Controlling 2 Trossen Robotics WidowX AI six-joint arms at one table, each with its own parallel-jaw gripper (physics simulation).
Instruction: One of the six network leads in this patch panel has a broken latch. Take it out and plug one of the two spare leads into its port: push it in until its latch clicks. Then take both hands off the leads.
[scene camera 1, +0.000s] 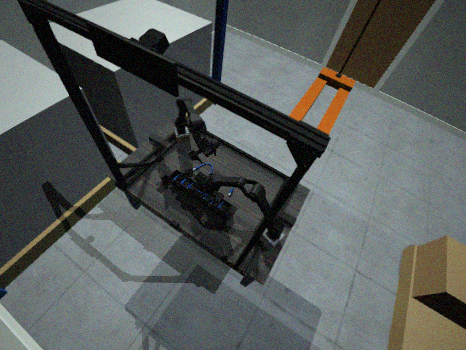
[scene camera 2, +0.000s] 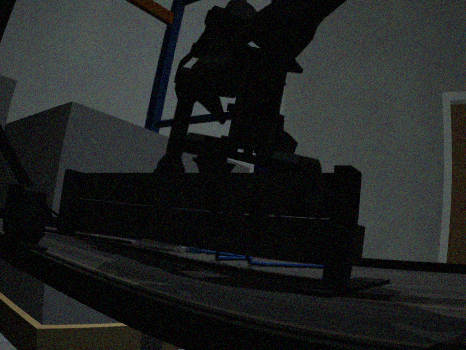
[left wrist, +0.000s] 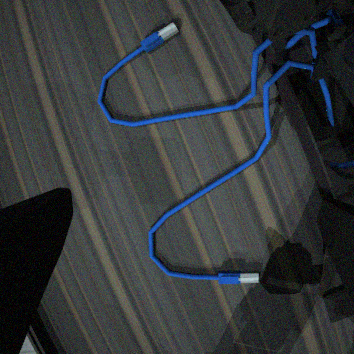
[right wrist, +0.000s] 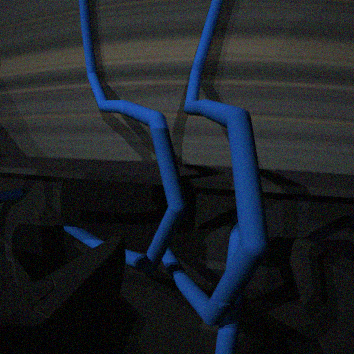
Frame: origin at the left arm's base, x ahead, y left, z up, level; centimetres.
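Seen in the pictures: left gripper, fingertip midpoint: (scene camera 1: 208, 159) (left wrist: 200, 206); right gripper, fingertip midpoint: (scene camera 1: 207, 194) (left wrist: 299, 50) (right wrist: 209, 250); left arm's base, link origin: (scene camera 1: 181, 131); right arm's base, link origin: (scene camera 1: 273, 234).
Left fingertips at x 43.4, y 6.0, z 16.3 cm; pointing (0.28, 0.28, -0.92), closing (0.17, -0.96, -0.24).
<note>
Pixels of each thing's top centre, then the offset from my left fingertips to it. "*": a spot on its surface instead. Level surfaces: height alone.
- dark wooden table, surface height: dz -23.2 cm
- grey-tipped plug, surface spot: (left wrist: 162, 35) * dy +10.6, dx +14.8, dz -22.4 cm
- blue cable, surface spot: (scene camera 2: 273, 264) * dy +4.7, dx +6.5, dz -22.8 cm
The black patch panel (scene camera 1: 215, 212) (scene camera 2: 162, 208) stands on the dark wooden table (scene camera 1: 256, 167) (left wrist: 63, 105), with blue leads plugged in along it. Two blue spare leads lie loose on the table; one grey-tipped plug (left wrist: 162, 35) is farther out, the other plug (left wrist: 242, 278) (scene camera 1: 230, 192) lies near the panel. My left gripper (scene camera 1: 211, 146) is open and hangs high above the spare leads. My right gripper (scene camera 1: 202, 178) is open and sits low over the panel. Its wrist view shows two blue leads (right wrist: 166, 175) (right wrist: 246, 189) close up, crossing. The plugs in the ports are hidden there.
A black gantry frame (scene camera 1: 252, 108) spans the table, with a post (scene camera 1: 288, 185) beside the right arm. A blue cable (scene camera 2: 273, 264) runs on the table behind the panel.
</note>
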